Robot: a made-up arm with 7 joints.
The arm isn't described. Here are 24 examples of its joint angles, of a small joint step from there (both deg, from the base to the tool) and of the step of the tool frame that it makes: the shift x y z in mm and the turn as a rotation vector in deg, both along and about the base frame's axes.
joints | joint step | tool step
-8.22 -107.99 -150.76 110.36 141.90 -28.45 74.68 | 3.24 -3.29 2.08 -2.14 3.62 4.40 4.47 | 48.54 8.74 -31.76 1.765 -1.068 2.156
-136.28 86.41 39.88 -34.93 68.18 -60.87 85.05 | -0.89 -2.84 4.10 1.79 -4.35 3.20 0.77 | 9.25 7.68 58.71 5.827 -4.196 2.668
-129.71 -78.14 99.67 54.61 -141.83 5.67 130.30 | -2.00 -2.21 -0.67 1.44 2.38 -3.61 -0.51 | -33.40 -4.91 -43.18 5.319 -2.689 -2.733
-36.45 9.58 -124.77 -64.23 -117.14 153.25 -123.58 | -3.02 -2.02 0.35 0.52 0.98 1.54 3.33 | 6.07 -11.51 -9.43 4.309 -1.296 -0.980
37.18 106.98 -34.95 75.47 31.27 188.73 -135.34 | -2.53 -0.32 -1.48 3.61 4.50 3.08 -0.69 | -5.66 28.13 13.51 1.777 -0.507 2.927
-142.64 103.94 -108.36 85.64 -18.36 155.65 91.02 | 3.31 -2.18 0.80 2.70 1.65 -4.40 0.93 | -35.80 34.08 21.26 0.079 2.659 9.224
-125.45 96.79 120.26 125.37 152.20 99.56 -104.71 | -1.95 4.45 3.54 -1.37 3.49 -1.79 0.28 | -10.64 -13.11 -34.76 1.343 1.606 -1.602
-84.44 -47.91 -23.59 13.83 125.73 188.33 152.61 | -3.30 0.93 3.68 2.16 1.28 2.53 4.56 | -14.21 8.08 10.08 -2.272 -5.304 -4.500
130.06 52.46 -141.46 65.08 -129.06 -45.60 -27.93 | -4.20 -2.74 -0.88 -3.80 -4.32 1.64 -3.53 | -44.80 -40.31 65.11 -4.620 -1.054 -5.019
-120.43 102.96 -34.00 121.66 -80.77 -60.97 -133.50 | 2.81 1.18 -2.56 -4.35 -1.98 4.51 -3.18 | -28.36 30.02 -10.74 -4.318 3.822 2.994
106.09 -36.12 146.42 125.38 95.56 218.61 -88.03 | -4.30 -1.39 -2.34 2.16 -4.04 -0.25 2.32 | -3.46 1.33 -14.05 0.510 3.542 -5.492
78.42 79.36 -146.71 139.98 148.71 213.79 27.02 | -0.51 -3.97 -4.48 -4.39 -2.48 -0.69 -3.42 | -5.17 -4.61 6.27 -5.637 2.635 -4.101
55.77 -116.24 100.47 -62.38 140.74 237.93 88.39 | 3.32 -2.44 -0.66 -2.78 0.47 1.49 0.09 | -22.66 19.49 -18.39 -2.581 1.175 1.710
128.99 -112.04 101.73 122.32 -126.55 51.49 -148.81 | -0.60 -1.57 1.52 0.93 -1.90 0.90 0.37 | 15.50 13.75 1.48 -2.378 2.299 -0.816
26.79 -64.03 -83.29 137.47 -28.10 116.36 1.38 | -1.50 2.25 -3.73 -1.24 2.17 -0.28 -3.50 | -17.18 -25.21 45.51 -3.712 -2.522 -1.710
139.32 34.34 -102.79 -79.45 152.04 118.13 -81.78 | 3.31 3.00 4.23 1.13 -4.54 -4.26 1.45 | 53.27 -42.07 -22.98 6.367 1.641 2.996
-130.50 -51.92 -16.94 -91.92 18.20 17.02 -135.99 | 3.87 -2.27 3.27 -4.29 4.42 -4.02 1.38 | -15.79 -6.04 -11.69 3.055 -1.740 9.214
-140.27 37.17 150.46 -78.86 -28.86 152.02 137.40 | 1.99 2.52 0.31 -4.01 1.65 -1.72 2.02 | 5.23 2.69 -18.79 -3.462 0.191 3.950
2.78 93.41 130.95 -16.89 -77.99 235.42 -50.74 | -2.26 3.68 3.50 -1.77 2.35 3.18 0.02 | -16.03 41.57 -33.67 -5.012 -4.830 1.600
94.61 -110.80 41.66 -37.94 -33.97 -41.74 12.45 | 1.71 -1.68 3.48 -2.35 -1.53 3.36 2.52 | -3.46 -5.65 -13.54 1.755 -1.110 -3.729
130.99 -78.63 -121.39 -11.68 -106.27 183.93 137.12 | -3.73 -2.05 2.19 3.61 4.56 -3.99 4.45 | 27.74 30.85 -16.73 -1.127 9.350 -6.264
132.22 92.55 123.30 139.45 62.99 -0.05 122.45 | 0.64 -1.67 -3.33 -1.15 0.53 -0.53 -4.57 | -2.75 -15.38 7.89 -5.929 -2.741 3.761
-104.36 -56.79 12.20 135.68 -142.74 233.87 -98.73 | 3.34 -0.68 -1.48 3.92 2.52 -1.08 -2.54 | 22.14 10.95 -17.43 3.843 1.362 -1.590
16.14 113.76 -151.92 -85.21 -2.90 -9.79 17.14 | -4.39 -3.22 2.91 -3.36 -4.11 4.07 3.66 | 45.79 82.17 44.76 -4.236 6.770 -13.994
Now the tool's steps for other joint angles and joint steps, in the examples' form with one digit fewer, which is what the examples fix.
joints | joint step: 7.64 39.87 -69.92 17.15 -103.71 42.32 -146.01 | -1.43 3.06 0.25 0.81 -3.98 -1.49 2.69
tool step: -39.4 -3.5 -20.7 0.82 -3.69 -3.92
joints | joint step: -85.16 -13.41 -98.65 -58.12 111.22 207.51 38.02 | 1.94 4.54 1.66 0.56 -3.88 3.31 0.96
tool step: 8.9 46.8 28.2 -9.99 -1.55 4.10
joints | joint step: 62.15 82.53 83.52 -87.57 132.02 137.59 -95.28 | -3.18 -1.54 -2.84 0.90 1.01 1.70 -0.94
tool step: -49.2 11.4 7.0 -0.54 2.20 -6.04
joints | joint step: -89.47 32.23 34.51 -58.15 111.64 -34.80 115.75 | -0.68 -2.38 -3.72 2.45 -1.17 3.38 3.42
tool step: 29.0 -21.3 54.1 9.72 -1.57 -3.91
